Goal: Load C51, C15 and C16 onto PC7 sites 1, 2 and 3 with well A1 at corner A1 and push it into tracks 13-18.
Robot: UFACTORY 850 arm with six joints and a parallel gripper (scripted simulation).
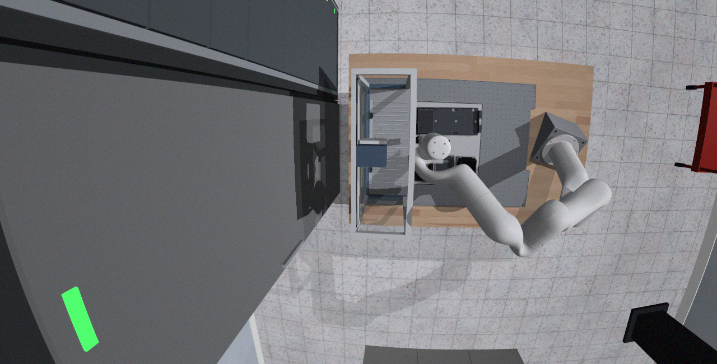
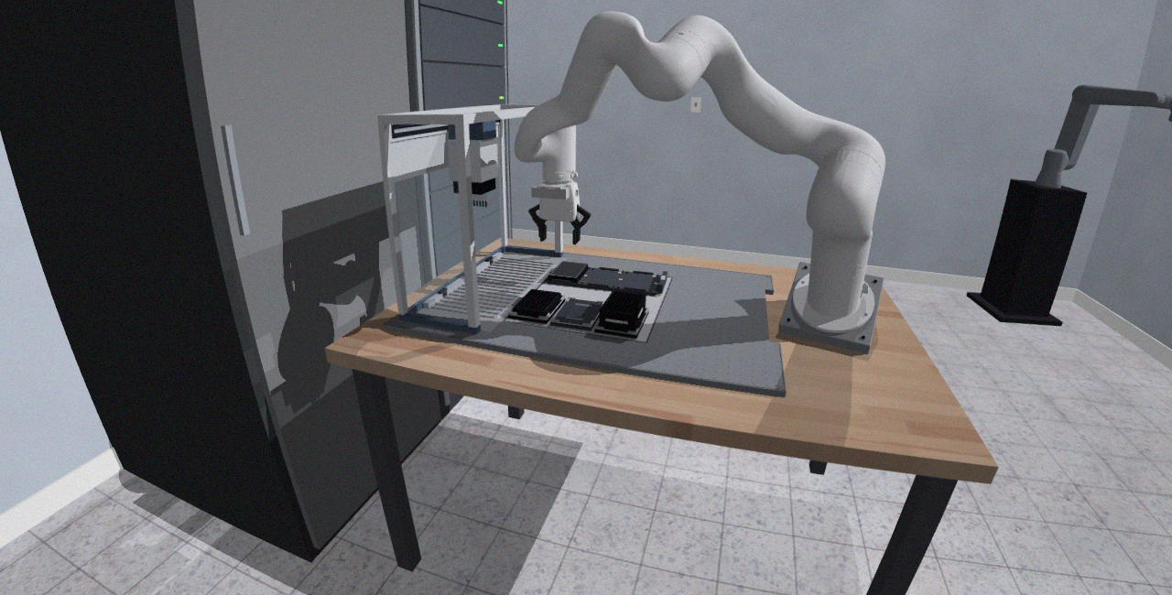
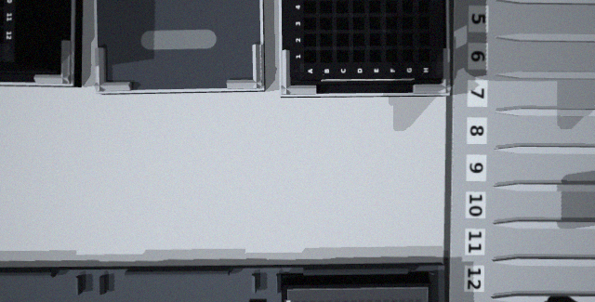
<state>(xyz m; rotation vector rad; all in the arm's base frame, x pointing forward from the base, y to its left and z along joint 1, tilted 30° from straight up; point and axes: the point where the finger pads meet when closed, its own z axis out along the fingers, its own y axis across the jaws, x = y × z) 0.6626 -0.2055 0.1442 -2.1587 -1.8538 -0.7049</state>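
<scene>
Right now my hand is 2 cm short of the plate C15, 16 cm to the right of it and 12 cm above it. Round my hand: nest S2: 9 cm behind, 17 cm to the left, 14 cm below; then plate carrier PC7: 12 cm behind, 7 cm to the right, 12 cm below; then pipetting head: 23 cm ahead, 1 cm to the left, 21 cm above.
</scene>
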